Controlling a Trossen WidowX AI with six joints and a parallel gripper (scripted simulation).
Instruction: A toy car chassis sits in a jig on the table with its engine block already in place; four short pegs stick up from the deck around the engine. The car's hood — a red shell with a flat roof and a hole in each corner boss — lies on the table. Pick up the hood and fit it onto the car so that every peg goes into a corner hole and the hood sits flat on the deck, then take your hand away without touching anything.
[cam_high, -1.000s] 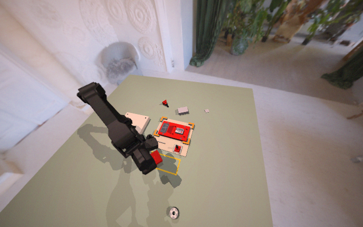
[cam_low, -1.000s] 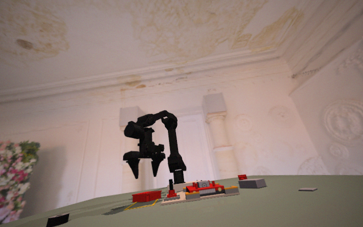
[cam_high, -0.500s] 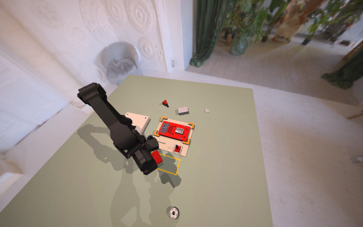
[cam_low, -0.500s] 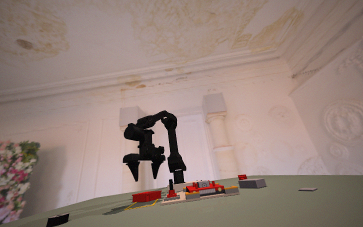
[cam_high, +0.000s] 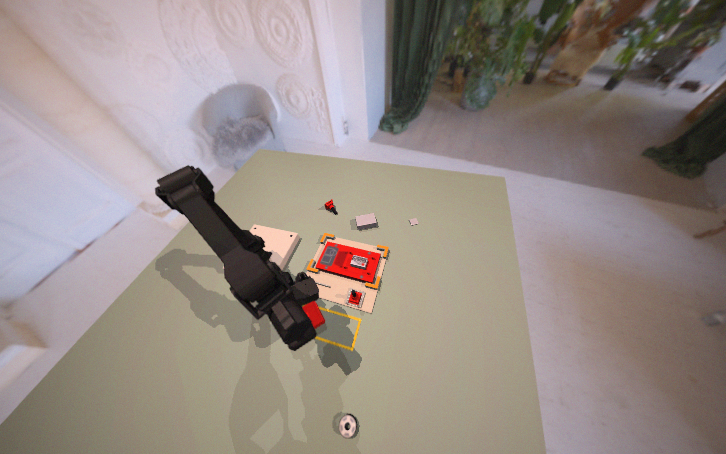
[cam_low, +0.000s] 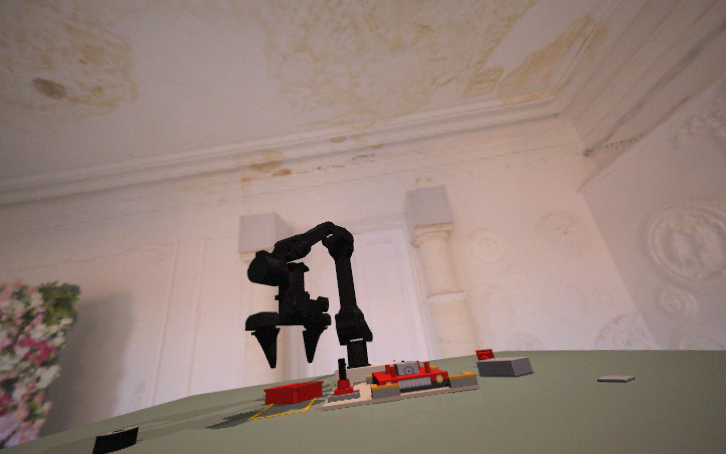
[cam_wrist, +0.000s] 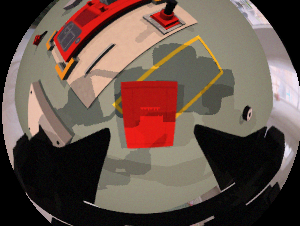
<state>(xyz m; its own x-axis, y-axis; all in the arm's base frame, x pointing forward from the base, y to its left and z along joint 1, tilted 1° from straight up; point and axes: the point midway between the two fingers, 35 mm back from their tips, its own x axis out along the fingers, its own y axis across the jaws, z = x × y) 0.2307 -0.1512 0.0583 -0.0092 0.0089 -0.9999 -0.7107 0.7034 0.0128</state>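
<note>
Right now my gripper tip is 4 cm above the red hood. Round my gripper tip: small grey tile (43 cm to the left, 28 cm ahead, 6 cm below); grey engine block (21 cm to the left, 12 cm ahead, 4 cm below).
</note>
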